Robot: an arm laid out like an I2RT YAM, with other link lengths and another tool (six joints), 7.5 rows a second.
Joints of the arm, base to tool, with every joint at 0 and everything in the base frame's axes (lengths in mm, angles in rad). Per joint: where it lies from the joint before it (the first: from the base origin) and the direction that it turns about. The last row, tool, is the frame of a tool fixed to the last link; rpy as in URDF.
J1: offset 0 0 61.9 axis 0 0 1
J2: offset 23 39 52.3 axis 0 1 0
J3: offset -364.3 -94.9 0 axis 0 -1 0
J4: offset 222.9 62.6 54.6 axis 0 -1 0
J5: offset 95.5 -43.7 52.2 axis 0 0 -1
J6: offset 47.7 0 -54.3 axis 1 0 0
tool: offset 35 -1 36 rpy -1.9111 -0.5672 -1.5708
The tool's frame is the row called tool.
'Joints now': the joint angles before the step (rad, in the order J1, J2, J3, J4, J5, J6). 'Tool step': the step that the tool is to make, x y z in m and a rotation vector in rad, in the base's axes. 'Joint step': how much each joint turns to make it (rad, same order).
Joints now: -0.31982 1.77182 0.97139 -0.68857 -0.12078 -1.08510
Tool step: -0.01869 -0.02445 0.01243 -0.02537 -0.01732 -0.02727
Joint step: -0.09445 -0.04355 0.00516 -0.03135 0.01133 -0.06894
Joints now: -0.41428 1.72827 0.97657 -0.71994 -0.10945 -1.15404
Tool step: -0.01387 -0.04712 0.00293 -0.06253 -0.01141 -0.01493
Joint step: -0.14981 0.01826 0.04297 0.00192 0.03448 -0.14015
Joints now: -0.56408 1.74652 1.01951 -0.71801 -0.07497 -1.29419
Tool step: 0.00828 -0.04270 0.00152 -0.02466 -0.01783 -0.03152
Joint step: -0.09156 0.07165 0.10366 -0.00778 0.00166 -0.06101
